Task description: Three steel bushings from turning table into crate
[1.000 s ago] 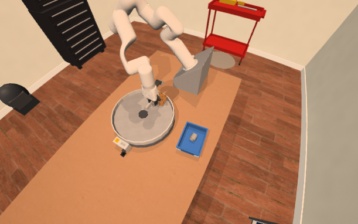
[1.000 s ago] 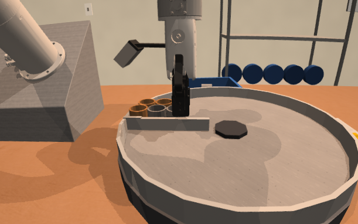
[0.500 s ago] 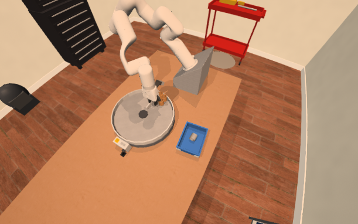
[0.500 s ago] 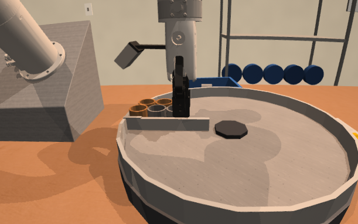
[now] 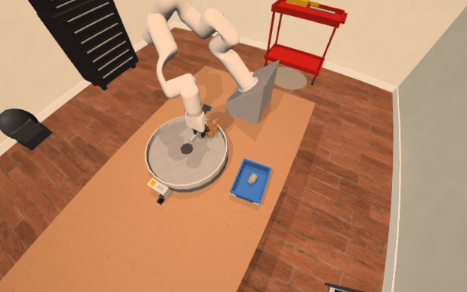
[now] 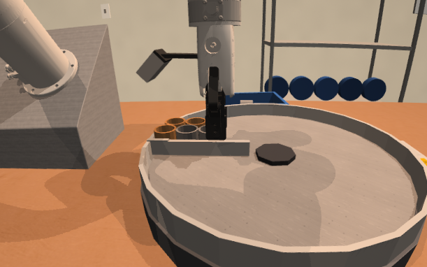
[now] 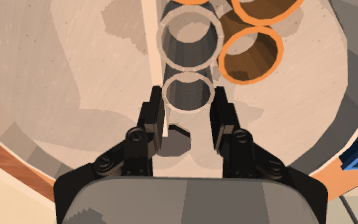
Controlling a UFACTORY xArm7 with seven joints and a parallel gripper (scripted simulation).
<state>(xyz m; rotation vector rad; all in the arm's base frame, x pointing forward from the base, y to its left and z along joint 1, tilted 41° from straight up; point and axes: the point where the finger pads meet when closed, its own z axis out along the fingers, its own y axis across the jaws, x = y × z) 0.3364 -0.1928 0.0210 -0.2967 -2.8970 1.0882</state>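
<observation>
Right now the blue crate is 14 cm ahead of my hand, 32 cm to the left of it and 8 cm below it. From my hand the other things lie so: round grey turning table: 9 cm ahead, 4 cm to the right, 5 cm below.
</observation>
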